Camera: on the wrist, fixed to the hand. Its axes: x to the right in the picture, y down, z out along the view.
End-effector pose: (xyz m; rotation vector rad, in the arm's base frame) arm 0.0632 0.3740 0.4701 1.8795 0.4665 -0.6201
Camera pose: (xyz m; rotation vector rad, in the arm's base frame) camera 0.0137 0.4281 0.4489 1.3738 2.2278 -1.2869
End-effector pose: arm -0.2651 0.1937 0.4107 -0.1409 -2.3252 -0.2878
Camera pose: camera -0.2370 0.1229 0.4054 1.6821 -1.6057 -0.8295
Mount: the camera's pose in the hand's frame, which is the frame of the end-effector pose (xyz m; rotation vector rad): -0.0243 -0.0641 -0.0336 0.1046 0.3451 -1.5815
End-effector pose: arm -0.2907 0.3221 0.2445 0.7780 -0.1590 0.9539
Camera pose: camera -0.2618 0.3065 0.1756 0.5704 0.7375 -0.4340
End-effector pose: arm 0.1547 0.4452 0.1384 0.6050 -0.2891 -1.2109
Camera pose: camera 0.1134 0.4632 0.0767 1.1779 0.5711 -2.5364
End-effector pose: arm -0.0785 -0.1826 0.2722 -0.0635 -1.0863 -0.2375
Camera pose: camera -0.0743 -0.2467 0.2309 0.9344 -0.5845 -1.5348
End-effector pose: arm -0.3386 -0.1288 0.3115 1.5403 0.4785 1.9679
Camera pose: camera -0.3525 -0.0930 0.2455 0.3858 1.3808 0.8609
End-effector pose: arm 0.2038 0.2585 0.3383 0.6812 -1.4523 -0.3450
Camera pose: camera 0.2456 0.2311 0.2806 1.7888 -0.3300 -1.2650
